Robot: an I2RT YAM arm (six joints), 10 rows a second.
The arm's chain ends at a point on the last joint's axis. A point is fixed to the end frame.
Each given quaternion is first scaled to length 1.
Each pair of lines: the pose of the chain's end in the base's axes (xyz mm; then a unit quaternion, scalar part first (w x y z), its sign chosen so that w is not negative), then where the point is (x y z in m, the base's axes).
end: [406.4 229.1 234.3 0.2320 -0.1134 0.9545 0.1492]
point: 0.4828 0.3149 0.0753
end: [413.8 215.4 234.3 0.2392 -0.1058 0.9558 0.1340]
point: 0.4944 0.2954 0.0744
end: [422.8 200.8 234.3 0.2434 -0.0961 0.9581 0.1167]
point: 0.5069 0.2739 0.0729
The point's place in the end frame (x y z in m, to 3 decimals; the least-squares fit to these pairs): -0.003 0.021 0.195
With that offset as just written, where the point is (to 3 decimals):
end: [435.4 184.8 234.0 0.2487 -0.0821 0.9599 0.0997]
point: 0.524 0.251 0.072
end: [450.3 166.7 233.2 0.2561 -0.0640 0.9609 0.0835]
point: 0.543 0.225 0.071
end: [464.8 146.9 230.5 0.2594 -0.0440 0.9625 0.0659]
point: 0.561 0.197 0.067
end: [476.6 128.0 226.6 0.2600 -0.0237 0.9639 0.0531]
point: 0.575 0.171 0.062
